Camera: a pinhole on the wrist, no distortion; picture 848 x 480 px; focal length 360.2 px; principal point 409.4 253.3 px. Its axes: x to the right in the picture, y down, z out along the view. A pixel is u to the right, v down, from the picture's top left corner.
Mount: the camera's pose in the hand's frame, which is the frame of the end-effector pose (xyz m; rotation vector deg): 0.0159 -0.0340 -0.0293 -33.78 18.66 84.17
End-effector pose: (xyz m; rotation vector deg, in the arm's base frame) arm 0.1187 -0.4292 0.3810 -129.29 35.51 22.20
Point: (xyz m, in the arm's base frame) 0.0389 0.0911 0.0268
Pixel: 147 234
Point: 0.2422 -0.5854 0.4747
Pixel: behind the camera
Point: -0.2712 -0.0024 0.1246
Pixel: 273 415
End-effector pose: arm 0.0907 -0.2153 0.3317 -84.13 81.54 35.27
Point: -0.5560 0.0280 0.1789
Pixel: 759 315
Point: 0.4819 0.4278 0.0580
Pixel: 43 165
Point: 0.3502 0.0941 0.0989
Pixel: 28 54
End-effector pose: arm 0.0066 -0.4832 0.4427 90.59 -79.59 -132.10
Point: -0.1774 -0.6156 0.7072
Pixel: 700 301
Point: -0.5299 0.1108 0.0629
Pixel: outside the picture
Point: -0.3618 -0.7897 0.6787
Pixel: 770 110
